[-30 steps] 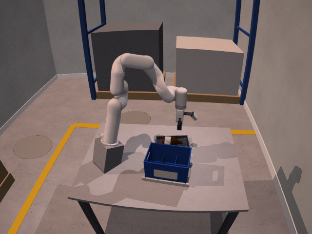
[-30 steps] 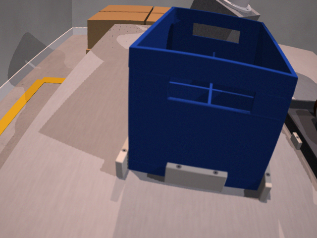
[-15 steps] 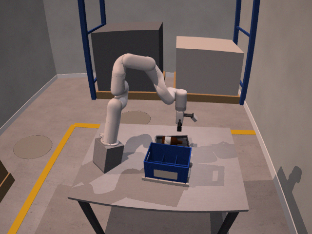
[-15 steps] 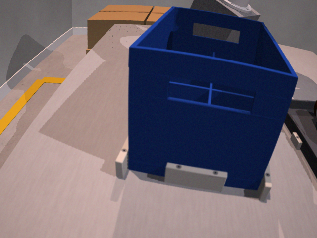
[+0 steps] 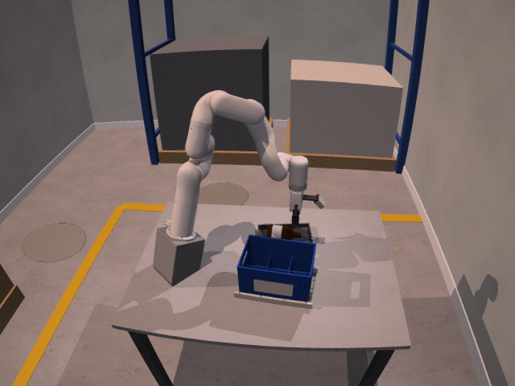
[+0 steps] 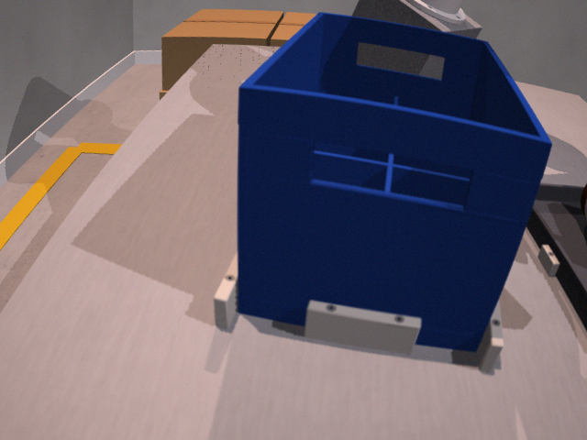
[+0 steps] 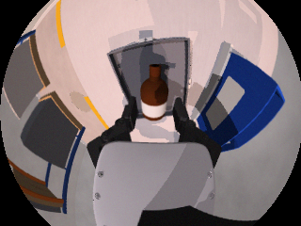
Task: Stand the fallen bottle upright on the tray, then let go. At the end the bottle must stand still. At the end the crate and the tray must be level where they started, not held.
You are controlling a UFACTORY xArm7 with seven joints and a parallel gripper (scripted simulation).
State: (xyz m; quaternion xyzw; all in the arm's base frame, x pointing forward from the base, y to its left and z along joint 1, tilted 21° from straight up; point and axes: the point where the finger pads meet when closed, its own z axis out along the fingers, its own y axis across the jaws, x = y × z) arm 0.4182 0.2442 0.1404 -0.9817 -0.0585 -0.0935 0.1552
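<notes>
Now: the brown bottle 50 mm behind my hand, 10 mm to the right of it and 110 mm below it. The rest, counted from my hand: blue crate: 280 mm to the right, 70 mm below; tray: 40 mm behind, 10 mm to the right, 140 mm below.
</notes>
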